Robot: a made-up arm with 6 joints.
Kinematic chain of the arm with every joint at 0, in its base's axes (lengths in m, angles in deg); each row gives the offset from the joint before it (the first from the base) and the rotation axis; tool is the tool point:
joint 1: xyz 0 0 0.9 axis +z
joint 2: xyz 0.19 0 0 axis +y
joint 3: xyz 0 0 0.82 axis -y
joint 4: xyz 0 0 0.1 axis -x
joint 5: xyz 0.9 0 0 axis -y
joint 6: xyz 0.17 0 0 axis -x
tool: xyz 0 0 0
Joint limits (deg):
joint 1: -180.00..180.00
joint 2: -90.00..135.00
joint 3: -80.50..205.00
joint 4: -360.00..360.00
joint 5: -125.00..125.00
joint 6: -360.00..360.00
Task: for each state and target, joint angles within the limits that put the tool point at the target. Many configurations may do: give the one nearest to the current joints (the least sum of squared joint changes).
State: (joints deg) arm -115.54 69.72 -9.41 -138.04 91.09 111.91
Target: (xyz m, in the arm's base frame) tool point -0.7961 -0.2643 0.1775
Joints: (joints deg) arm -153.31 78.71 -20.62 -134.37 90.70 111.91
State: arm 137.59 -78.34 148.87 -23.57 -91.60 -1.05
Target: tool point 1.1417 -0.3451 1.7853
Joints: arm 165.76 -39.64 127.79 -18.44 -92.36 -1.05
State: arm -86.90 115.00 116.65 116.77 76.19 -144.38
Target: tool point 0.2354 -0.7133 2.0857
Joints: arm -83.92 70.07 171.15 108.05 78.84 -144.38
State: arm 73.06 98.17 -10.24 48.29 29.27 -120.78
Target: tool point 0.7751 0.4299 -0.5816
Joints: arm 26.07 120.37 21.78 43.92 22.68 -120.78
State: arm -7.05 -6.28 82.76 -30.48 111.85 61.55
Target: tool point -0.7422 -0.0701 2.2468
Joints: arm -0.57 -22.56 98.13 -30.86 117.38 61.55
